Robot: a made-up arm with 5 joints.
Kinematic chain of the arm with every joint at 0, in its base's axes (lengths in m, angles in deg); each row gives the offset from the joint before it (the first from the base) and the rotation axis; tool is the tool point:
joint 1: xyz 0 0 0.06 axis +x
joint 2: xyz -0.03 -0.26 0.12 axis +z
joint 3: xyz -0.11 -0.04 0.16 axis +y
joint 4: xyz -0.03 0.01 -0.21 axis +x
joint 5: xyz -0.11 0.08 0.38 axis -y
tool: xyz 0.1 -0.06 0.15
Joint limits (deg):
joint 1: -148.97..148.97
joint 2: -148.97..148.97
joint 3: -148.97..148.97
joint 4: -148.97..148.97
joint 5: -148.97..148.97
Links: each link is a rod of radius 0.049 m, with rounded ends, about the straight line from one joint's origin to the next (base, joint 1, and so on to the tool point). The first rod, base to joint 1, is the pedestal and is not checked.
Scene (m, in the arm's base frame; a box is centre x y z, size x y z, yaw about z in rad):
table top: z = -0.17
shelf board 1: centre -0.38 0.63 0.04 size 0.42 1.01 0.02 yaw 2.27
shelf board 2: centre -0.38 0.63 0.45 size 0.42 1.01 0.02 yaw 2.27
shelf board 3: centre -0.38 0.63 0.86 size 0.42 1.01 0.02 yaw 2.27
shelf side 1: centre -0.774 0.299 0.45 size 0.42 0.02 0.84 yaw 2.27
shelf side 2: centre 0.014 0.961 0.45 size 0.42 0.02 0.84 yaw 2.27
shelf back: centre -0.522 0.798 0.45 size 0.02 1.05 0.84 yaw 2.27
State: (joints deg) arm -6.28 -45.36 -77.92 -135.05 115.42
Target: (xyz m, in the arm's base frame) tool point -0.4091 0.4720 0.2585
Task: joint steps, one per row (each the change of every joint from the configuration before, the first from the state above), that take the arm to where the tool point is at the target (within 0.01 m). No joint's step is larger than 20 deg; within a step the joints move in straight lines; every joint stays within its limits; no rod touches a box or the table.
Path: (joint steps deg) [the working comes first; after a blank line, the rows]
Joints at the target: -4.54 -48.41 59.45 -148.25 100.04
Straight joint move there: touches shelf board 1, the table top.

1: -8.66 -8.68 4.22 18.92 -11.05
2: -8.65 -8.69 4.21 18.92 -11.06
3: -8.66 -8.68 4.22 18.91 -11.05
4: 12.52 4.12 18.08 -9.05 12.95
5: 12.53 4.13 18.08 -9.04 12.95
6: 12.52 4.12 18.08 -9.05 12.94
7: 12.53 4.13 18.08 -9.05 12.95
8: 12.52 4.12 18.09 -9.05 12.95
9: -11.64 0.80 11.44 -8.24 -15.65
10: -11.63 0.79 11.43 -8.23 -15.66
11: -11.64 0.79 11.44 -8.24 -15.65

